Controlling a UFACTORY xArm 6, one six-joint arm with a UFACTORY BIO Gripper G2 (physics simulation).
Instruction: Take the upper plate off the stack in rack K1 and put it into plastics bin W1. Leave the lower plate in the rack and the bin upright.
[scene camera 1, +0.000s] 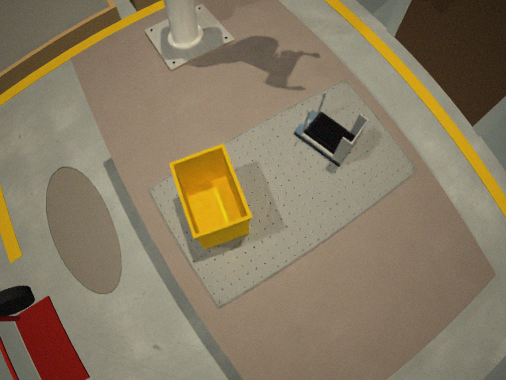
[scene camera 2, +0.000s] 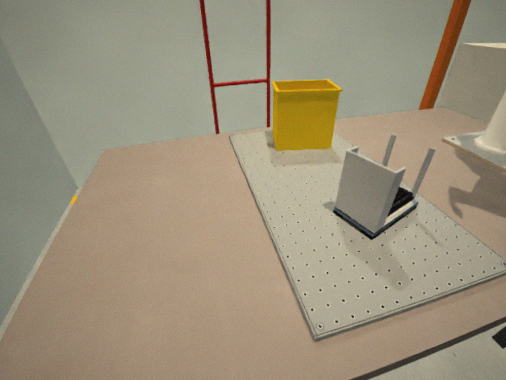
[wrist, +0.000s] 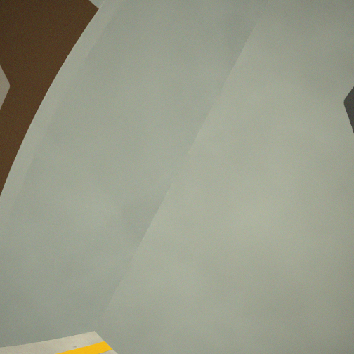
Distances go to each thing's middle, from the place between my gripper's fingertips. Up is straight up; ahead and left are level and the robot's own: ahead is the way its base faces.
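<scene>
The black plate (scene camera 1: 328, 133) is way ahead of my hand, a good way to the right of it and far below it. There's a yellow bin W1 (scene camera 1: 216, 210) as well, and from my hand that one is far ahead, far to the right and far below.
</scene>
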